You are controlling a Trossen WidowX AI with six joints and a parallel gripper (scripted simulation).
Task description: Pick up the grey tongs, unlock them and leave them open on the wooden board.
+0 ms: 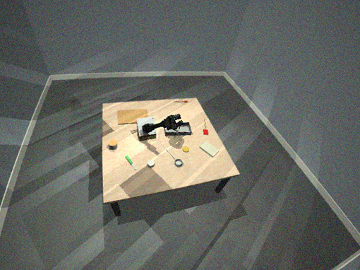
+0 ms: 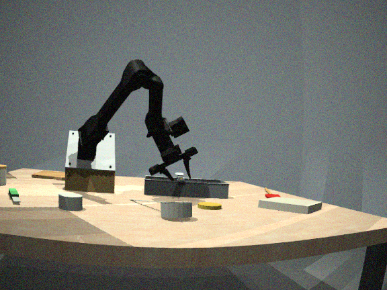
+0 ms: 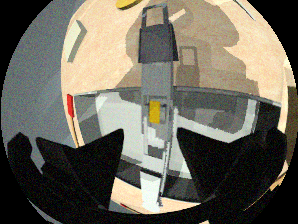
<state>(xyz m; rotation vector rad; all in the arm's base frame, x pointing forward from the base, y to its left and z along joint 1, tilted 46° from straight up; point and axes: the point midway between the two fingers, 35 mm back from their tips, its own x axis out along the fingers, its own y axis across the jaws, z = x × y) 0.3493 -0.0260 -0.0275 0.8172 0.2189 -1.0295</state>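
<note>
Now: gripper tip 2 cm past the yellow lock piece, 2 cm to the left of it and 1 cm below it. Also, from my gripper tip: grey slab: 27 cm ahead, 31 cm to the right, 4 cm below; roasting tin: 2 cm ahead, 3 cm to the left, 2 cm below; red-headed tool: 37 cm ahead, 1 cm to the left, 4 cm below.
</note>
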